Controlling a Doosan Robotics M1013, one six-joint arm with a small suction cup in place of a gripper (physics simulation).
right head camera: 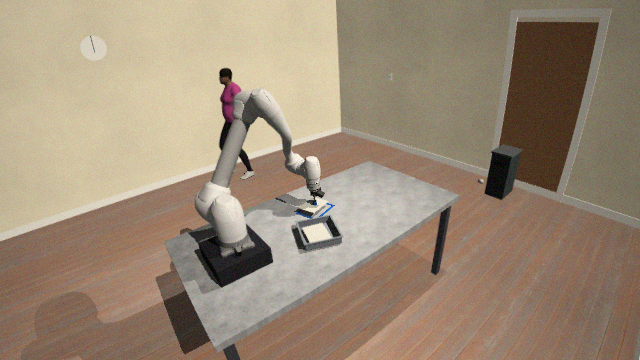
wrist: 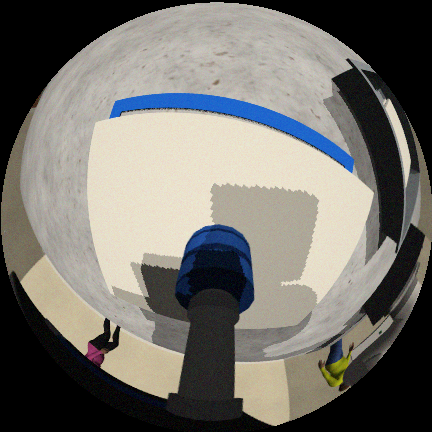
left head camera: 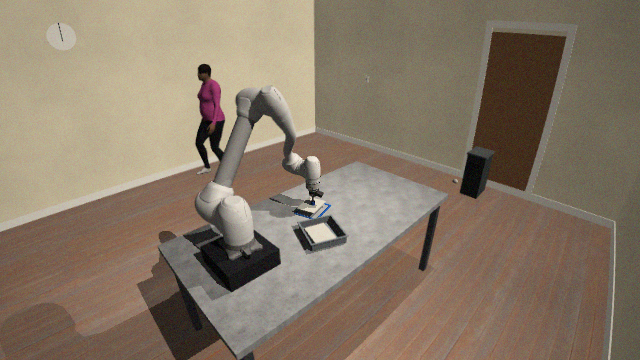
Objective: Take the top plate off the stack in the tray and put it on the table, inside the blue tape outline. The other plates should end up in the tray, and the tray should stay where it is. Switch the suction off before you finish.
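Places are measured from the arm's base along level axes (x up, y right, z ahead), in centimetres.
Pixels of known places: hand, its tool point: (right head camera: 314,205) (wrist: 218,242) (left head camera: 312,205); arm's base, origin of its link: (right head camera: 234,243) (left head camera: 240,245).
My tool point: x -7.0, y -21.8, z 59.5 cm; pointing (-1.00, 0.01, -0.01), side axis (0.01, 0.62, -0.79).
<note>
For each thing: its top centre in the pictures, then the offset to it from my tool point. "*": a spot on its surface instead. Level surfaces: height alone.
- flat cream plate, centre of its top: (wrist: 226,269) (left head camera: 311,204) (right head camera: 313,204) dy -0.4, dx +1.1, dz -0.9 cm
- blue tape outline, a spot on its surface: (wrist: 200,101) (right head camera: 327,210) (left head camera: 325,210) * dy +5.8, dx -2.9, dz +6.3 cm
- grey tray, centre of its top: (right head camera: 318,228) (left head camera: 322,228) dy +27.5, dx +2.0, dz -11.9 cm
- grey table, height of its surface: dx -3.0 cm
My suction cup (left head camera: 313,203) (right head camera: 315,203) (wrist: 216,240), blue at its tip, is against the upper face of a flat cream plate (left head camera: 306,205) (right head camera: 308,206) (wrist: 150,175). The plate is level, over the blue tape outline (left head camera: 325,210) (right head camera: 328,209) (wrist: 200,101). It is very low; I cannot tell whether it touches the table. One tape side shows past its edge in the wrist view; the plate hides other parts. The grey tray (left head camera: 329,245) (right head camera: 325,245) (wrist: 382,165) stands beside it, with a cream plate (left head camera: 321,233) (right head camera: 317,232) (wrist: 398,135) inside. The number of plates there is unclear.
The grey table (left head camera: 380,200) (right head camera: 390,200) carries the black robot base (left head camera: 250,267) (right head camera: 240,265). A person in a pink top (left head camera: 210,100) (right head camera: 230,100) (wrist: 94,353) is beyond the table. A person in yellow (wrist: 335,372) shows in the wrist view.
</note>
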